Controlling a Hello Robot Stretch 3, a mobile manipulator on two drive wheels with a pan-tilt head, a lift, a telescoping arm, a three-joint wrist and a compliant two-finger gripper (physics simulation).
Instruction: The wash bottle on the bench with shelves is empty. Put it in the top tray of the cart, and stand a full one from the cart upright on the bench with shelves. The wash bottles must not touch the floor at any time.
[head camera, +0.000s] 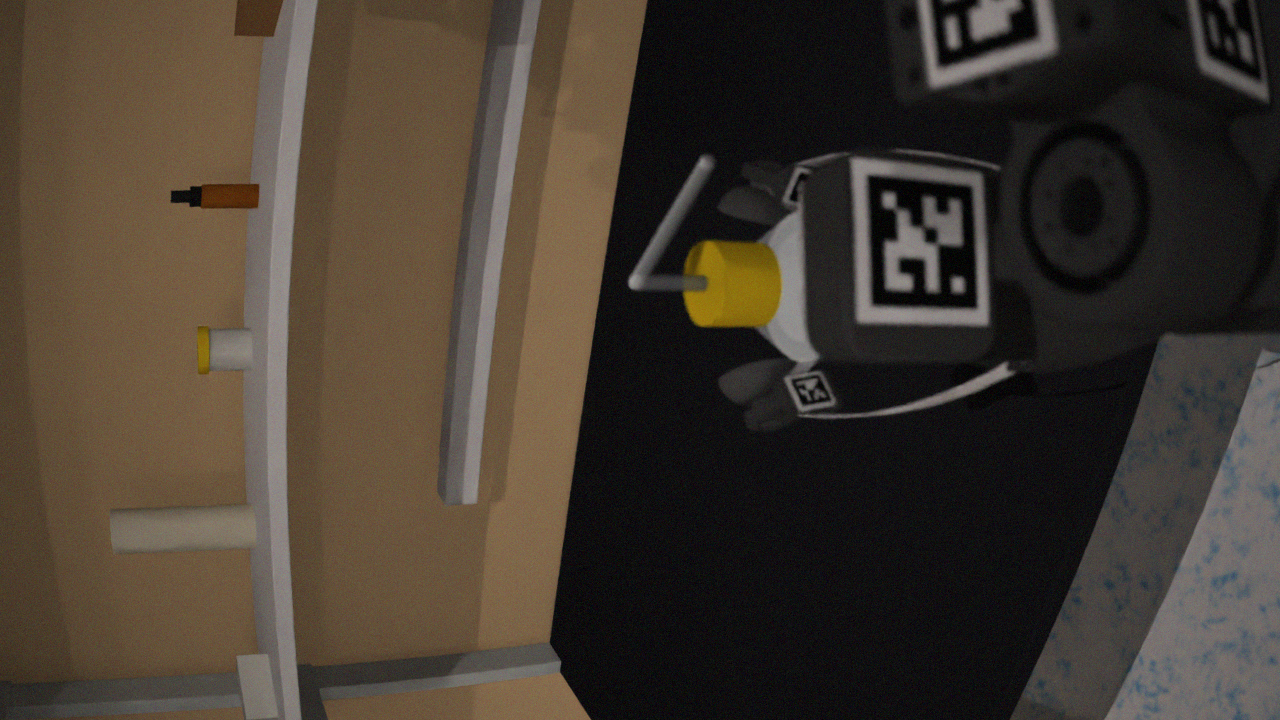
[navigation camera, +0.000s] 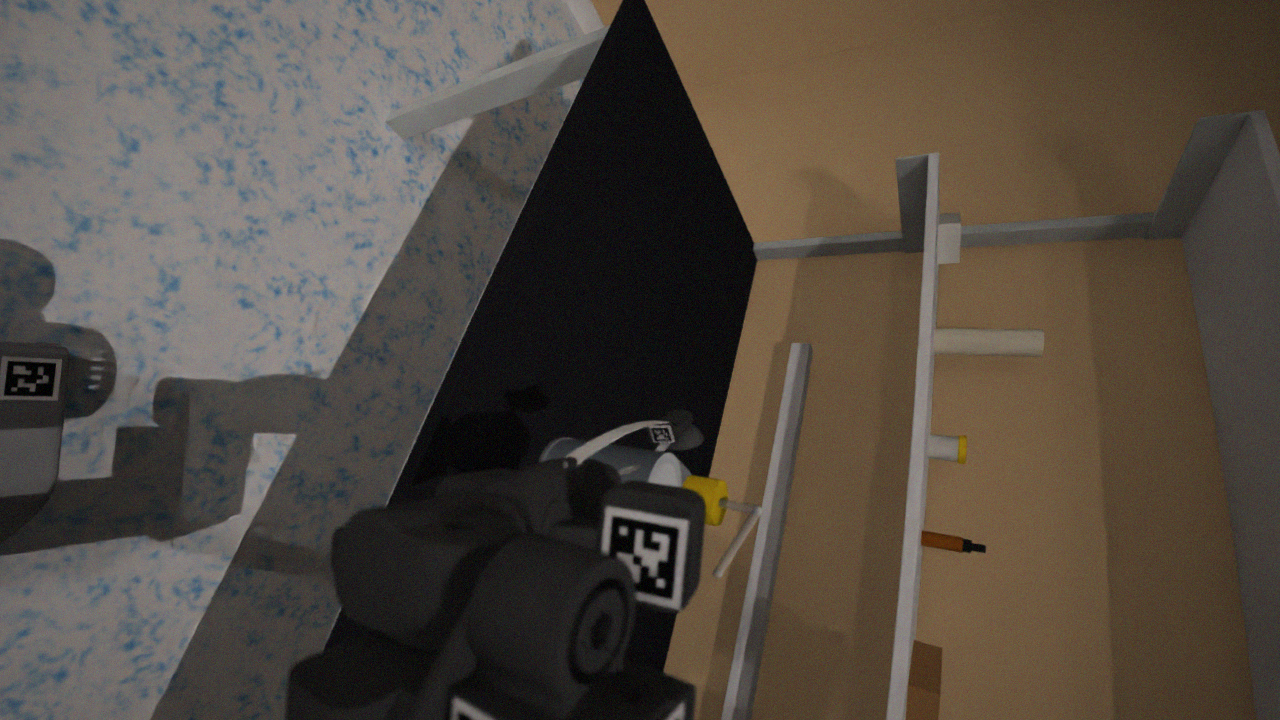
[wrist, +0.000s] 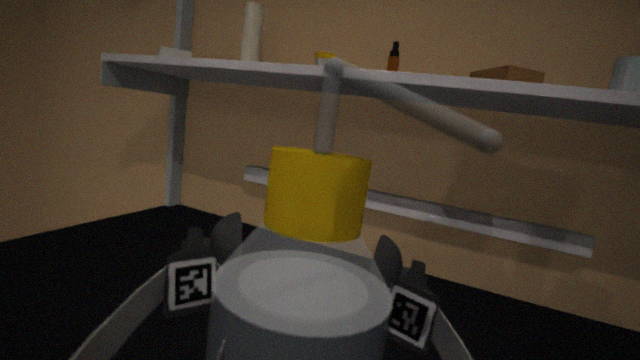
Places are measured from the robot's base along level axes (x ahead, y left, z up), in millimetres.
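Pixels of known places: gripper, fingertip midpoint: (navigation camera: 685, 478) (wrist: 306, 250).
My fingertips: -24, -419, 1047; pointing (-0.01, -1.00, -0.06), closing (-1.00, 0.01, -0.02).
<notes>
For each thing: its middle in the pictures, then the offset to it from my fingertips, as dx, dy, dz.
- wash bottle, body centre: (wrist: 324, 328) (head camera: 834, 264) (navigation camera: 645, 502) -8, +75, +4
- cream cylinder, body centre: (head camera: 183, 529) (navigation camera: 985, 342) (wrist: 251, 40) +207, -746, +261
- yellow-lidded jar, body centre: (head camera: 224, 349) (navigation camera: 946, 448) (wrist: 324, 67) +4, -647, +202
- orange bottle, body centre: (head camera: 214, 196) (navigation camera: 952, 543) (wrist: 393, 63) -144, -570, +218
- brown box, body centre: (navigation camera: 924, 688) (wrist: 502, 83) -337, -459, +192
A wash bottle (head camera: 733, 283) (navigation camera: 617, 461) (wrist: 300, 305) with a yellow cap and a bent grey spout is held about upright between the fingers. My gripper (head camera: 754, 292) (wrist: 306, 250) is shut on its body, below the cap. The bottle is over the black top of the bench with shelves (head camera: 671, 537) (navigation camera: 626, 268) (wrist: 75, 280), on the side towards the shelves. A dark shadow lies on the top near its base in the navigation view. Whether the base touches the top is not clear. The cart does not show in these views.
Above the bench's back edge runs a lower rail (head camera: 483, 268) (navigation camera: 774, 537) (wrist: 480, 225), close to the spout. The shelf (head camera: 268, 429) (navigation camera: 919, 402) (wrist: 450, 90) above it bears a cream cylinder (head camera: 183, 528) (wrist: 251, 32), a yellow-lidded jar (head camera: 230, 349), an orange bottle (head camera: 230, 196) and a brown box (wrist: 507, 74).
</notes>
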